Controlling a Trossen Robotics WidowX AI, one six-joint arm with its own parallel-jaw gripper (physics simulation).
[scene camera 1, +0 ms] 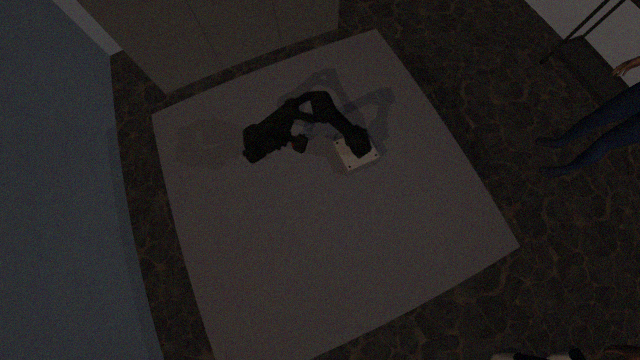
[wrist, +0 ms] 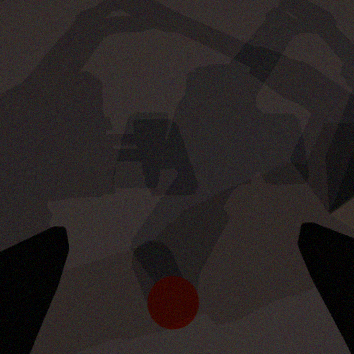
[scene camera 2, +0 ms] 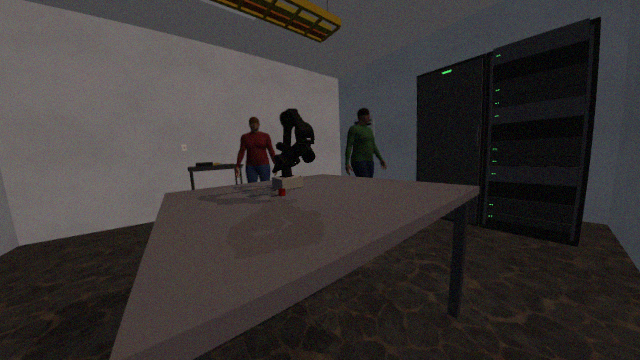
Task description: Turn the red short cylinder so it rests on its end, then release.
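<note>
The red short cylinder (scene camera 1: 293,145) (scene camera 2: 282,192) (wrist: 173,303) stands on its end on the table. Its round top faces the camera in the wrist view; in the first scene view a small part of it shows beside the dark gripper. My gripper (scene camera 2: 276,169) (wrist: 185,236) is open and empty, above the cylinder and apart from it. In the wrist view the fingers stand wide at the left and right edges, with the cylinder low in the picture between them. Dim light hides the finger details in the scene views.
The arm's pale base block (scene camera 1: 348,161) (scene camera 2: 292,183) sits on the grey table (scene camera 1: 320,240) (scene camera 2: 210,280) close to the cylinder. Arm shadows cross the tabletop. Two people, a side table (scene camera 2: 215,167) and black server racks (scene camera 2: 450,130) are beyond the table.
</note>
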